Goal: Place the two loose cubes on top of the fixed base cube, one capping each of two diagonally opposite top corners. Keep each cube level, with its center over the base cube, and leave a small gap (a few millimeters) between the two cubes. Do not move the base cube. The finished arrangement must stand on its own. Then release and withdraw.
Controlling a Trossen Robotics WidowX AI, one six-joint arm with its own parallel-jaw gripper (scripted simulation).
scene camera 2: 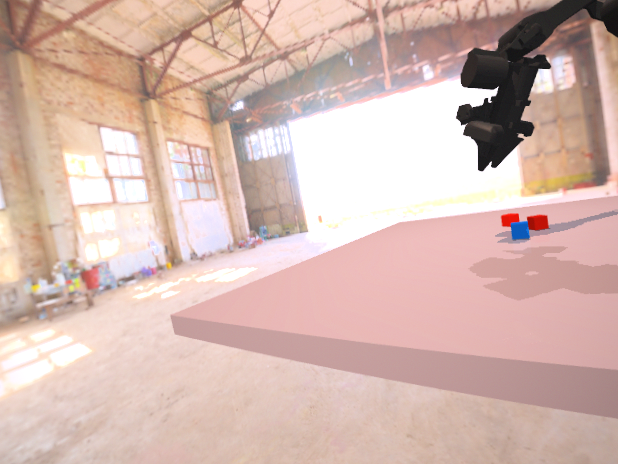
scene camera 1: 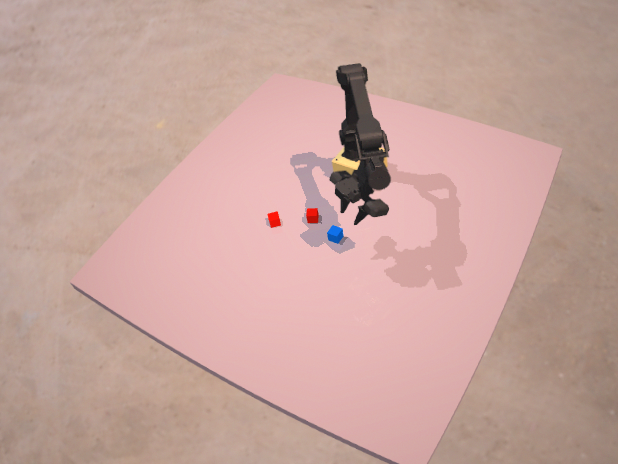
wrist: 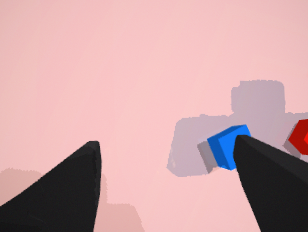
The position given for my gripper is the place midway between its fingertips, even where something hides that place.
My gripper [scene camera 2: 486,169] is open, with nothing in its grasp. I also see a blue cube [wrist: 222,145].
My gripper is seen too in scene camera 1 [scene camera 1: 348,218] and in the wrist view [wrist: 169,148].
